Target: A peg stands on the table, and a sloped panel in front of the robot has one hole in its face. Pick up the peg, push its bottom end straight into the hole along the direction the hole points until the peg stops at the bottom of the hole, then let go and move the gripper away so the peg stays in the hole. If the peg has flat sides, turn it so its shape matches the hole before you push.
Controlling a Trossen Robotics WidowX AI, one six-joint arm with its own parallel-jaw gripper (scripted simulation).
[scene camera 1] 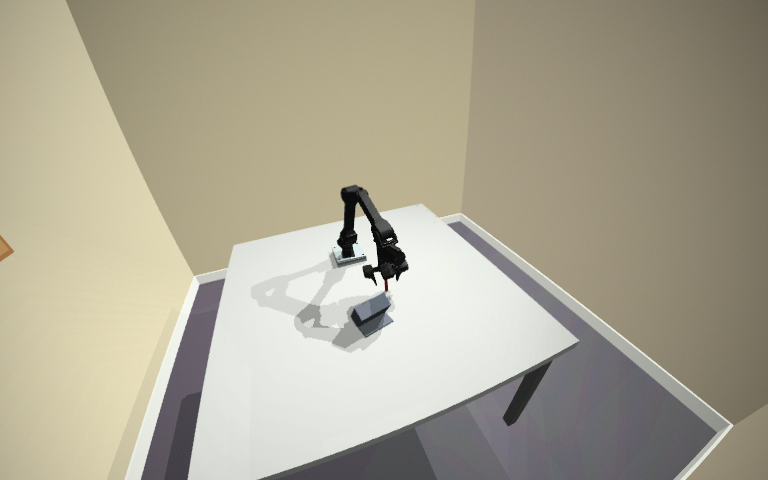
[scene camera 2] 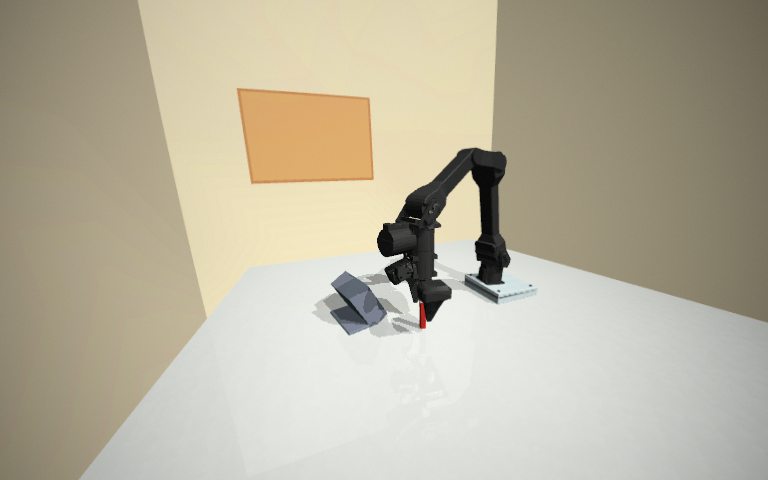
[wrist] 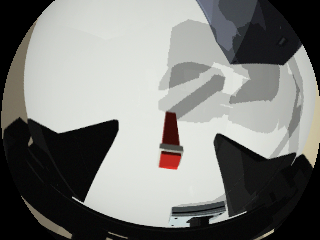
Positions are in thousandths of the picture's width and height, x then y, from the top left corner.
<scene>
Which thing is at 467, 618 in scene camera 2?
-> A grey sloped panel.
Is my gripper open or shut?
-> Open.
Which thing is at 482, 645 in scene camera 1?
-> A grey sloped panel.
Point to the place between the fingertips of my gripper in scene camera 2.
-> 549, 649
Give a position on a red peg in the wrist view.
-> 533, 640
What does my gripper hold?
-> Nothing.
</scene>
